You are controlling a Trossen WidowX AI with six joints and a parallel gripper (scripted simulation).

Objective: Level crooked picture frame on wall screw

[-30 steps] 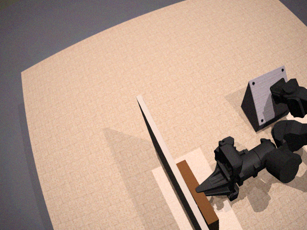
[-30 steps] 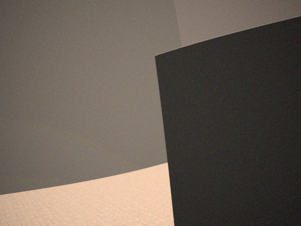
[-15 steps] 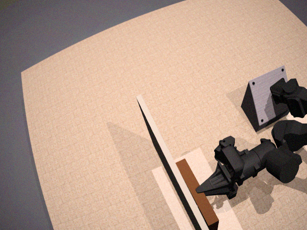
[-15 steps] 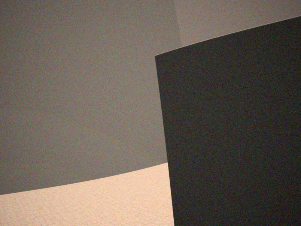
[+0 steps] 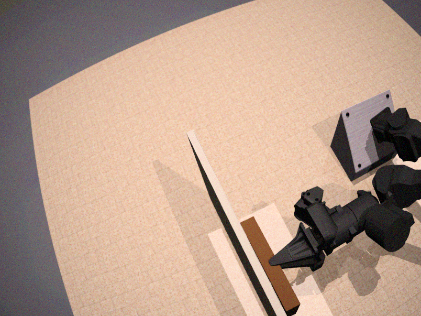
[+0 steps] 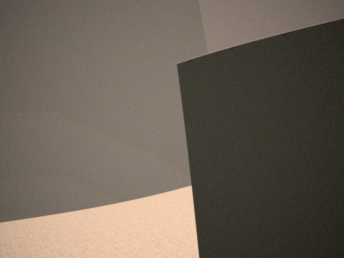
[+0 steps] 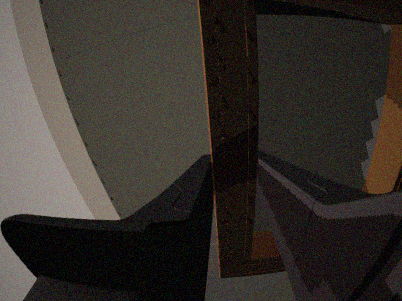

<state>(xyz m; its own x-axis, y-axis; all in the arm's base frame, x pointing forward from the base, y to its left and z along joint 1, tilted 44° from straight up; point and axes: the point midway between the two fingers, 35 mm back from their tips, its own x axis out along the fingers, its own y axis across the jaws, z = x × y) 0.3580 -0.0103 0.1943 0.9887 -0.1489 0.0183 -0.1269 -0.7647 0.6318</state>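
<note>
My gripper tip is 5 cm above the brown wooden picture frame and 1 cm short of it. From my gripper tip the other things lie so: wall panel: 6 cm below, 2 cm ahead.
</note>
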